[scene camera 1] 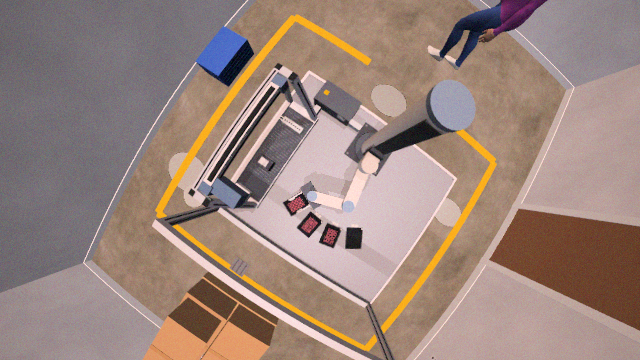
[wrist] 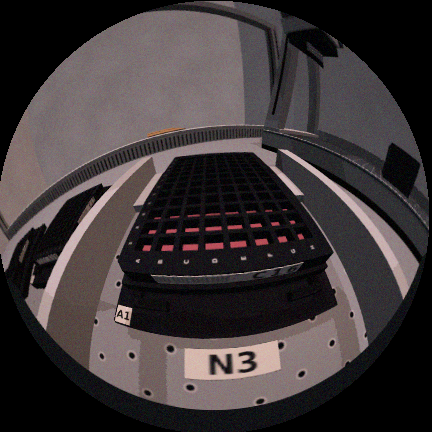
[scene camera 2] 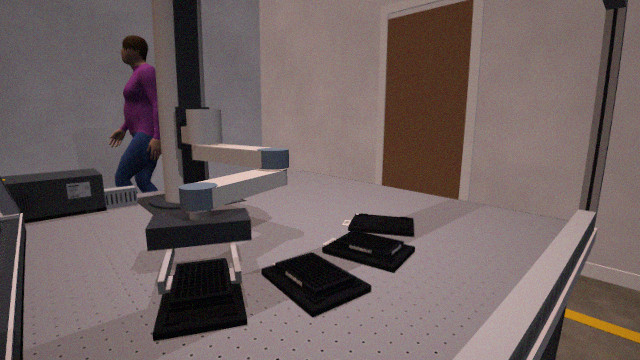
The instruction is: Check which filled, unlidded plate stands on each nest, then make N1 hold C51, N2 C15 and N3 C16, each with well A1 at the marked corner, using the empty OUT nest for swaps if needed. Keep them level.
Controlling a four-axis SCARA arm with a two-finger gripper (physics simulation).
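Frame: origin at the arm's base, x right, y ahead, z up, level; millimetres.
Seen in the pictures: gripper, fingertip midpoint: (scene camera 1: 293,206) (wrist: 215,159) (scene camera 2: 201,282).
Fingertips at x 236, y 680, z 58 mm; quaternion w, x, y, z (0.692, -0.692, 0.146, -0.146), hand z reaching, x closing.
Observation:
A point is followed by its place in that frame.
My gripper (scene camera 1: 297,203) @[x 236, y 679, z 58 mm] (scene camera 2: 200,281) @[x 236, y 679, z 58 mm] (wrist: 215,159) @[x 236, y 679, z 58 mm] is shut on the black plate C16 (scene camera 2: 201,277) @[x 226, y 657, z 54 mm] (wrist: 215,262) @[x 199, y 605, z 54 mm], with pink-red in its wells. The plate looks level, squared with nest N3 (scene camera 2: 200,322) @[x 258, y 724, z 25 mm] (wrist: 227,316) @[x 197, y 592, z 25 mm], and seems slightly above it; the dark gap is hard to judge. Its well A1 is at the near left in the wrist view, on the same side as the nest's A1 tag (wrist: 123,315) @[x 147, y 609, z 25 mm]. Another filled plate (scene camera 1: 310,224) @[x 56, y 721, z 38 mm] (scene camera 2: 314,272) @[x 64, y 739, z 39 mm] sits on the neighbouring nest, and a third (scene camera 1: 330,236) @[x -118, y 712, z 38 mm] (scene camera 2: 375,244) @[x -113, y 733, z 39 mm] on the one beyond. Their codes are unreadable.
An empty black nest (scene camera 1: 353,238) @[x -275, y 631, z 25 mm] (scene camera 2: 384,225) @[x -261, y 650, z 25 mm] stands at the row's far end. A framed machine (scene camera 1: 272,150) @[x 588, y 433, z 62 mm] stands along one table side. A dark box (scene camera 1: 337,102) @[x 395, y -103, z 128 mm] (scene camera 2: 55,195) @[x 374, y -35, z 81 mm] stands near the arm's column (scene camera 1: 410,122) @[x 48, y 57, z 756 mm] (scene camera 2: 165,100) @[x 65, y 38, z 353 mm]. A person (scene camera 1: 465,32) (scene camera 2: 140,100) is beyond the table.

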